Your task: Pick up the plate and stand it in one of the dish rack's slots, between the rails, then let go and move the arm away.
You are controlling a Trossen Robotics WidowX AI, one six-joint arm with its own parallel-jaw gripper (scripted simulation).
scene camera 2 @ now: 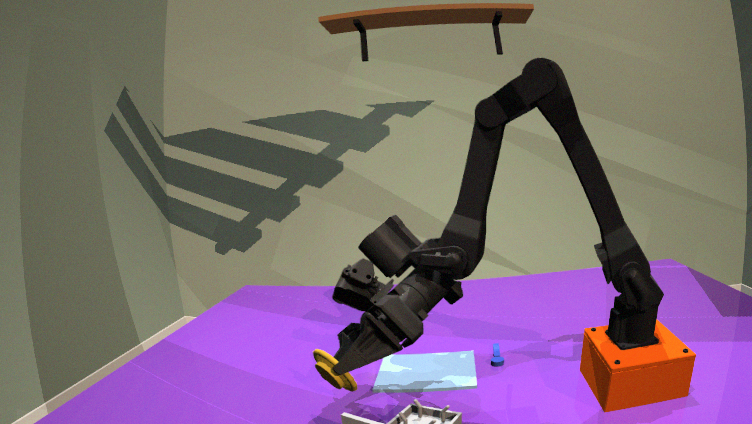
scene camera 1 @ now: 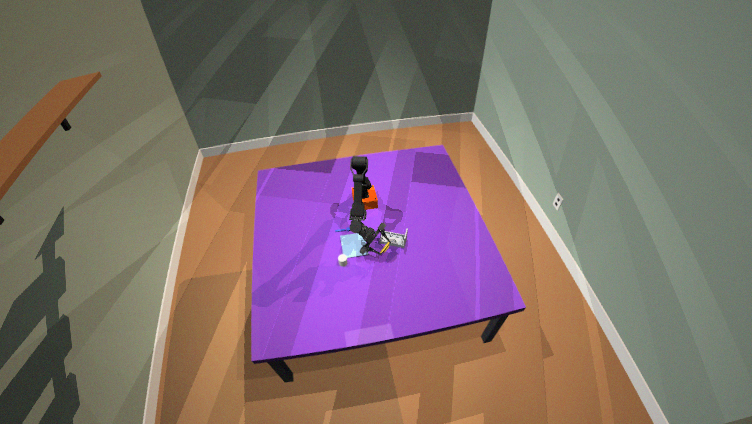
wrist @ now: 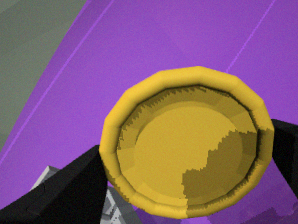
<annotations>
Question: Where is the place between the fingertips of my gripper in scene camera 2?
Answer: At 329, 375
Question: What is my gripper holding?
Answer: A yellow plate.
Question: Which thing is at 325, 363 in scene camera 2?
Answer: A yellow plate.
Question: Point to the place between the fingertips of my gripper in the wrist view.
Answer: At 184, 141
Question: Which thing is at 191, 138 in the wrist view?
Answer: A yellow plate.
</annotations>
